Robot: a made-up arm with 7 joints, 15 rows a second.
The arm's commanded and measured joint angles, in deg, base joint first. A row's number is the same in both.
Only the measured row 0 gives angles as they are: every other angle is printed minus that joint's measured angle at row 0.
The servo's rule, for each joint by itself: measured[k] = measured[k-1] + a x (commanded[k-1-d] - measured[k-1]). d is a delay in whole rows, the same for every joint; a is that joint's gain. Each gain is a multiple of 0.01, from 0.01 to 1. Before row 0 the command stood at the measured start. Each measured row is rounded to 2 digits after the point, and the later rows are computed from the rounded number. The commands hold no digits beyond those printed.
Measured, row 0:
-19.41 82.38 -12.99 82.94 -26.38 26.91 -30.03
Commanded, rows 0 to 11:
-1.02 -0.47 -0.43 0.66 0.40 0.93 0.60
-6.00 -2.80 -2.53 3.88 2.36 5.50 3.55
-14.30 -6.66 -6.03 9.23 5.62 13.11 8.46
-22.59 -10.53 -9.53 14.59 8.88 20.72 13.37
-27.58 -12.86 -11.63 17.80 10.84 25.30 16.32
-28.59 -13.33 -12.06 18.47 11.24 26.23 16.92
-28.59 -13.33 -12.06 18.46 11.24 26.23 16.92
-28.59 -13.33 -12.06 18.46 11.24 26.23 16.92
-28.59 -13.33 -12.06 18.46 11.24 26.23 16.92
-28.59 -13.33 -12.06 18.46 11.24 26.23 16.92
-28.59 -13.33 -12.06 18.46 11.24 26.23 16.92
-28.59 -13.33 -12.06 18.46 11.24 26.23 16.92
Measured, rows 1 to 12:
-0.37 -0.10 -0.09 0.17 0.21 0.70 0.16
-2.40 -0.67 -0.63 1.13 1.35 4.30 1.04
-6.68 -1.93 -1.82 3.24 3.61 10.91 2.97
-12.41 -3.74 -3.52 6.19 6.40 18.27 5.67
-17.87 -5.66 -5.30 9.21 8.75 23.54 8.44
-21.73 -7.27 -6.79 11.62 10.07 25.56 10.64
-24.20 -8.54 -7.95 13.40 10.69 26.06 12.27
-25.78 -9.55 -8.85 14.72 10.98 26.19 13.48
-26.79 -10.34 -9.56 15.69 11.12 26.22 14.37
-27.44 -10.97 -10.11 16.41 11.18 26.23 15.03
-27.85 -11.47 -10.54 16.94 11.21 26.23 15.52
-28.12 -11.86 -10.87 17.34 11.23 26.23 15.88
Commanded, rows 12 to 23:
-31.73 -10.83 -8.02 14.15 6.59 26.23 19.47
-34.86 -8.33 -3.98 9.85 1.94 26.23 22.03
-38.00 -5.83 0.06 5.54 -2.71 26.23 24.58
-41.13 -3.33 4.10 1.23 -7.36 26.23 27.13
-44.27 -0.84 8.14 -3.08 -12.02 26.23 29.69
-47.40 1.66 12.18 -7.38 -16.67 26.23 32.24
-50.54 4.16 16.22 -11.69 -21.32 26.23 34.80
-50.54 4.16 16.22 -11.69 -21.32 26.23 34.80
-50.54 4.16 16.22 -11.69 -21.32 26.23 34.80
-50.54 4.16 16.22 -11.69 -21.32 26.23 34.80
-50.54 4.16 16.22 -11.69 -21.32 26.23 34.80
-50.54 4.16 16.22 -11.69 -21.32 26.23 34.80
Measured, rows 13 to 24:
-29.42 -11.64 -10.24 16.51 8.77 26.23 16.81
-31.38 -10.94 -8.86 14.78 5.15 26.23 18.17
-33.76 -9.87 -6.90 12.38 0.98 26.23 19.84
-36.41 -8.50 -4.48 9.48 -3.44 26.23 21.74
-39.24 -6.89 -1.70 6.21 -7.99 26.23 23.81
-42.18 -5.09 1.35 2.68 -12.59 26.23 26.00
-45.19 -3.15 4.62 -1.06 -17.22 26.23 28.29
-47.12 -1.61 7.17 -3.82 -19.39 26.23 29.98
-48.35 -0.40 9.16 -5.87 -20.41 26.23 31.23
-49.14 0.56 10.71 -7.38 -20.89 26.23 32.16
-49.64 1.32 11.92 -8.50 -21.12 26.23 32.85
-49.96 1.92 12.87 -9.33 -21.23 26.23 33.36

